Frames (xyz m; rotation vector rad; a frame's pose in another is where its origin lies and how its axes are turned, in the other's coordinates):
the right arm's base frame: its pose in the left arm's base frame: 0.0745 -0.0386 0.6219 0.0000 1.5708 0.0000
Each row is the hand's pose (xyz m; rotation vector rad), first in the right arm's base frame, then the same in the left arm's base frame.
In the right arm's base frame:
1: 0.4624 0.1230 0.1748 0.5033 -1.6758 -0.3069
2: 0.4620 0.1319 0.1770 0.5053 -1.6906 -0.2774
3: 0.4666 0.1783 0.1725 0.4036 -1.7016 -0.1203
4: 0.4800 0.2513 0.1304 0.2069 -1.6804 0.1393
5: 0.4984 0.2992 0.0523 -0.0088 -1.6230 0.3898
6: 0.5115 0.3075 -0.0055 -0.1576 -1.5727 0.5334
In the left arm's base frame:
1: 0.2493 0.0844 0.1595 0.1228 -0.1449 -0.5066
2: 0.2515 0.0933 0.1599 0.1422 -0.1579 -0.4885
3: 0.2470 0.1397 0.1553 0.1768 -0.1511 -0.3270
4: 0.2049 0.2127 0.1419 0.2170 -0.1167 -0.0424
5: 0.1268 0.2606 0.1235 0.2405 -0.0697 0.2516
6: 0.0690 0.2689 0.1104 0.2385 -0.0378 0.4385

